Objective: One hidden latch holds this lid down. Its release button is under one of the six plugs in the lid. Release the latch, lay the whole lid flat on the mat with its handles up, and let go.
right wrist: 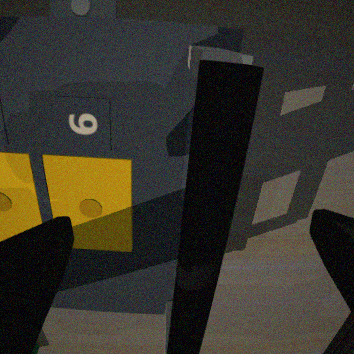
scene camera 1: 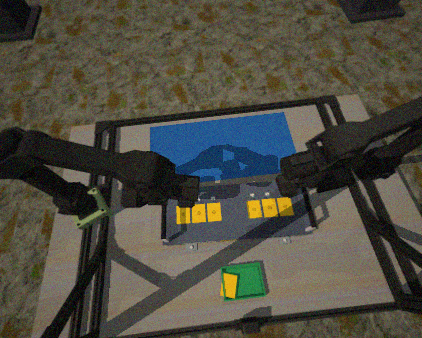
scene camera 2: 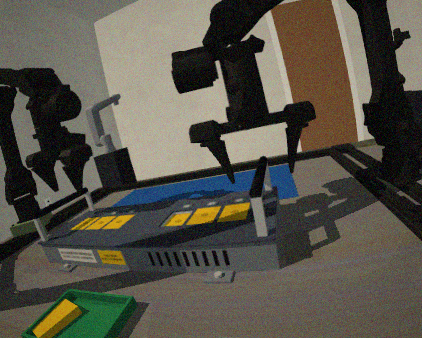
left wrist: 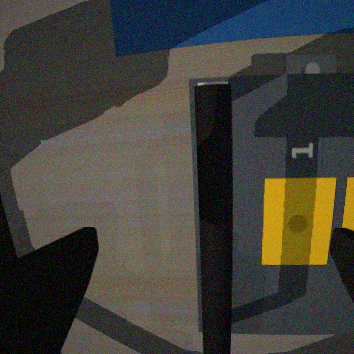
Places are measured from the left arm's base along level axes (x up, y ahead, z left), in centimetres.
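Where they show: left gripper, fingertip midpoint: (scene camera 1: 163,202) (scene camera 2: 68,191) (left wrist: 215,239); right gripper, fingertip midpoint: (right wrist: 193,225) (scene camera 1: 302,194); left arm's base, origin of the base link: (scene camera 1: 86,207) (scene camera 2: 30,217); right arm's base, origin of the base link: (scene camera 1: 365,173) (scene camera 2: 401,177).
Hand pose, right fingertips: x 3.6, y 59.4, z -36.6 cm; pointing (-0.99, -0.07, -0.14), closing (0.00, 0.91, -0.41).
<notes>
Things, the pixels of their centre, and the offset from my right fingertips. "pt": a spot on its surface instead. Level surfaces: height alone.
- black left handle, surface spot: (left wrist: 215,175) pt dx +2.2, dy -36.2, dz +23.1 cm
- blue mat, its level: dx -8.7 cm
- green tray, body centre: (scene camera 2: 79,320) (scene camera 1: 242,281) dx -8.0, dy -29.6, dz -9.5 cm
- loose yellow plug, body centre: (scene camera 2: 55,319) (scene camera 1: 228,285) dx -8.0, dy -33.6, dz -8.2 cm
The grey lid (scene camera 1: 235,225) (scene camera 2: 145,220) (left wrist: 250,160) (right wrist: 155,170) lies on its housing (scene camera 2: 250,257), looking level, with six yellow squares showing. The black left handle (scene camera 1: 164,220) (scene camera 2: 62,202) (left wrist: 215,175) and right handle (scene camera 1: 310,210) (scene camera 2: 258,182) (right wrist: 220,150) stand up at its ends. My left gripper (scene camera 1: 165,191) (scene camera 2: 68,190) (left wrist: 215,239) is open and empty above the left handle, which runs between its fingers in the wrist view. My right gripper (scene camera 1: 310,183) (scene camera 2: 262,176) (right wrist: 193,225) is open, its fingers either side of the right handle, holding nothing. The blue mat (scene camera 1: 175,137) (scene camera 2: 287,184) (left wrist: 145,25) lies behind the housing.
A green tray (scene camera 1: 252,280) (scene camera 2: 107,312) holds a loose yellow plug (scene camera 1: 230,285) (scene camera 2: 57,318) in front of the housing. Small screw brackets (scene camera 1: 193,246) (scene camera 2: 218,276) stick out at its base. A pale green bracket (scene camera 1: 100,212) is at the left. Black frame rails border the table.
</notes>
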